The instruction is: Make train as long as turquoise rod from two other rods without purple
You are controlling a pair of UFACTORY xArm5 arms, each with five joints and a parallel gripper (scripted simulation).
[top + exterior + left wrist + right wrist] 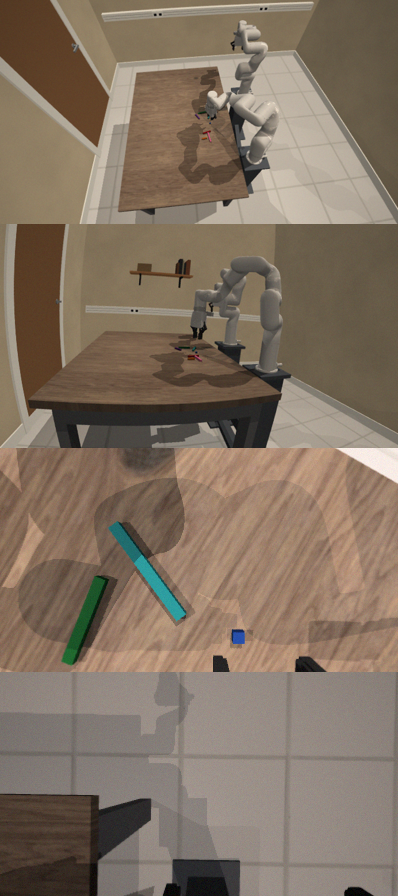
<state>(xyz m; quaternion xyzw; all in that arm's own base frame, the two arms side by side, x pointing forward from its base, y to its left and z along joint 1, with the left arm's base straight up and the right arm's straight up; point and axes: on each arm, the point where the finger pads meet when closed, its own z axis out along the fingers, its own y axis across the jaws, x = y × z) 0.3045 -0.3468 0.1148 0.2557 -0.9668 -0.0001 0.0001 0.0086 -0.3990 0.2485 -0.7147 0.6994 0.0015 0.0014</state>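
Right now the pink rod is 140 mm to the left of my left hand, 110 mm below it and 10 mm ahead of it. The rest, counted from my left hand: turquoise rod: 110 mm below, 100 mm to the right; then blue rod: 110 mm below; then red rod: 110 mm below, 90 mm to the left, 30 mm ahead.
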